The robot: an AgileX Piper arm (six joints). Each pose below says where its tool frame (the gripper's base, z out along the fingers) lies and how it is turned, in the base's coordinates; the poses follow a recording.
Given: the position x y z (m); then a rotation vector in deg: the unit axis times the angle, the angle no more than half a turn.
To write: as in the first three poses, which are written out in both.
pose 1, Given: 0.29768 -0.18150 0.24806 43.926 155.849 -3.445
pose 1, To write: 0.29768 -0.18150 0.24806 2.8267 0.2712 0.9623 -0.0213
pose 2, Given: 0.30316 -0.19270 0.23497 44.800 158.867 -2.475
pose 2, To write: 0.30316 -0.19270 0.23497 2.8812 0.2714 0.9624 -0.0150
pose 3, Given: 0.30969 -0.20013 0.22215 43.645 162.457 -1.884
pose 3, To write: 0.30969 -0.20013 0.22215 2.9361 0.2594 0.9657 -0.0112
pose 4, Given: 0.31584 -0.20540 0.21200 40.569 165.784 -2.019
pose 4, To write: 0.31584 -0.20540 0.21200 2.9791 0.2377 0.9713 -0.0118
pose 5, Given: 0.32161 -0.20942 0.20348 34.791 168.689 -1.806
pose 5, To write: 0.32161 -0.20942 0.20348 3.0063 0.2020 0.9793 -0.0105
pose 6, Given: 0.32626 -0.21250 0.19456 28.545 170.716 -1.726
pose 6, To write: 0.32626 -0.21250 0.19456 3.0211 0.1649 0.9863 -0.0100
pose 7, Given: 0.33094 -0.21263 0.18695 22.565 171.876 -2.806
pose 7, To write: 0.33094 -0.21263 0.18695 3.0259 0.1302 0.9914 -0.0162
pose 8, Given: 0.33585 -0.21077 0.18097 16.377 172.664 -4.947
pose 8, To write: 0.33585 -0.21077 0.18097 3.0283 0.0944 0.9951 -0.0285
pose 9, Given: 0.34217 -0.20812 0.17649 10.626 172.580 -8.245
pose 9, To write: 0.34217 -0.20812 0.17649 3.0212 0.0614 0.9970 -0.0476
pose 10, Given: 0.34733 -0.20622 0.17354 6.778 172.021 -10.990
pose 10, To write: 0.34733 -0.20622 0.17354 3.0108 0.0393 0.9972 -0.0637
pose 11, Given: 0.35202 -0.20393 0.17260 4.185 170.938 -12.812
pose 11, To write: 0.35202 -0.20393 0.17260 2.9927 0.0244 0.9969 -0.0747
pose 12, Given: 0.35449 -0.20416 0.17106 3.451 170.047 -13.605
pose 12, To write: 0.35449 -0.20416 0.17106 2.9780 0.0202 0.9966 -0.0797
